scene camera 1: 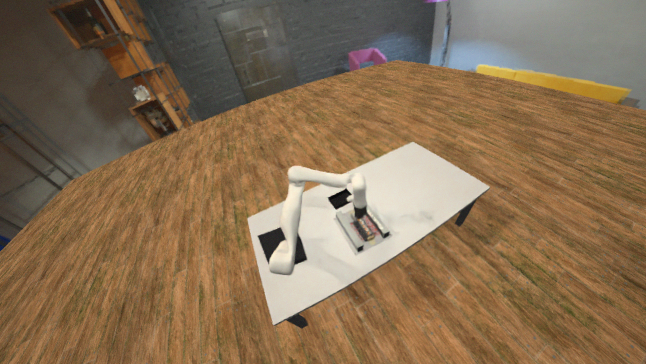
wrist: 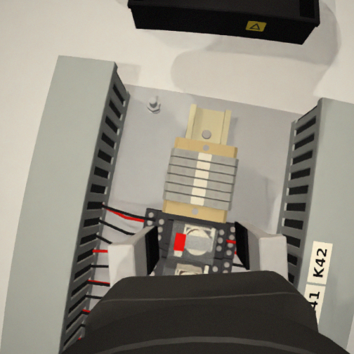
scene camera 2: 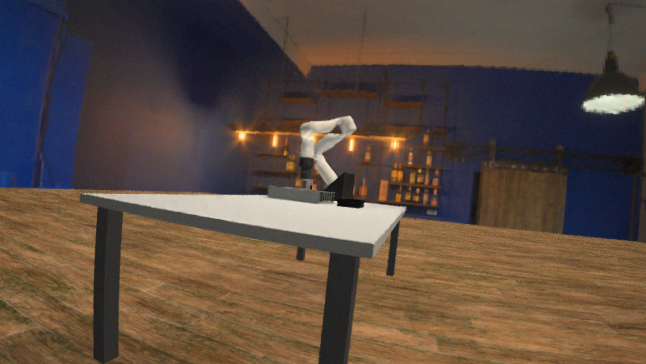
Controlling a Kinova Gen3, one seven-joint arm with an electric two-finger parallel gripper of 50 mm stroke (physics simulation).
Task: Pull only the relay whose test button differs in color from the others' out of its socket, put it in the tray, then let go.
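Where they show: gripper, fingertip midpoint: [scene camera 1: 358,217]; arm's base at its link origin: [scene camera 1: 286,248] [scene camera 2: 335,184].
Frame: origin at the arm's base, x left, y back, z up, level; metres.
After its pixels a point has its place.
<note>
A relay with a red test button and a clear top [wrist: 199,242] sits in its black socket, next to the terminal blocks, in the wrist view. Part of a second relay [wrist: 192,269] shows below it; its button is hidden behind the gripper body. My gripper [wrist: 196,240] [scene camera 2: 307,185] {x -0.044, y -0.492, z -0.057 m} is open and points down, with one finger at each side of the red-button relay and nothing gripped. Other relays are hidden in the wrist view and too small to tell apart in scene camera 1. The black tray [wrist: 200,25] [scene camera 1: 335,203] {x 0.196, y -0.458, z -0.108 m} [scene camera 2: 350,203] {x 0.201, y -0.593, z -0.091 m} stands beyond the panel's end.
Tall grey slotted wire ducts [wrist: 65,175] [wrist: 327,165] flank the relay row, with red and black wires running to the sockets. Grey terminal blocks [wrist: 200,180] sit on the rail between the relays and the tray side. A bolt [wrist: 153,104] stands up near the panel's corner.
</note>
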